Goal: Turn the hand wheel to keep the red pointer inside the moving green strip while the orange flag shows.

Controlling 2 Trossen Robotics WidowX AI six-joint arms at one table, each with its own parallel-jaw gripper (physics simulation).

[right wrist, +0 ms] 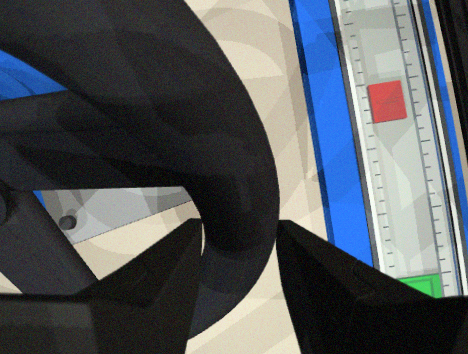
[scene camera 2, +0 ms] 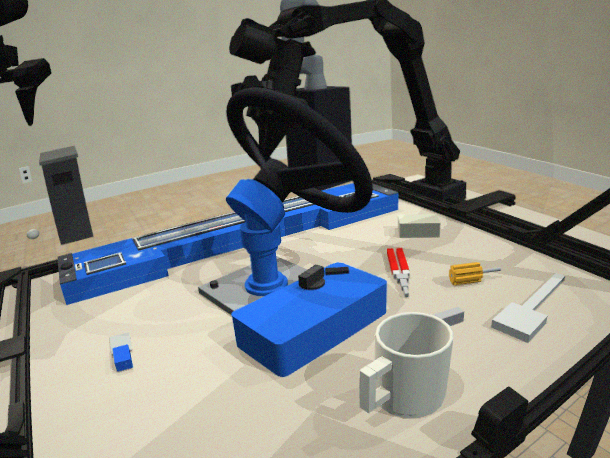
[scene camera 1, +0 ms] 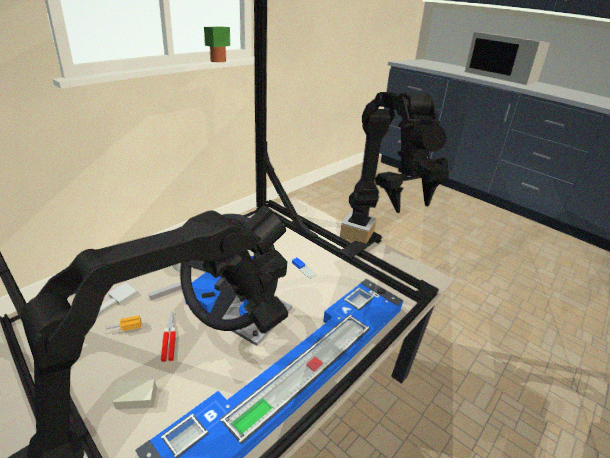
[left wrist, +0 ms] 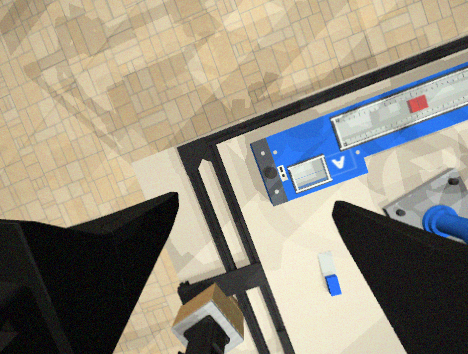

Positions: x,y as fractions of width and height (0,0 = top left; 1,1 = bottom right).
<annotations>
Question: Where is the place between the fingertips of my left gripper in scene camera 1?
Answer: At 0.68,0.46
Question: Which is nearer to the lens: the mug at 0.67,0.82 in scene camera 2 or the orange-handled screwdriver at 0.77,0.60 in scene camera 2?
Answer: The mug.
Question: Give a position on a black hand wheel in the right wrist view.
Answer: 0.33,0.29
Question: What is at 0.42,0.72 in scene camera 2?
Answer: A blue box.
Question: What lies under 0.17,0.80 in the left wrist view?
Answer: My left gripper.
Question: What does my left gripper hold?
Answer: Nothing.
</annotations>
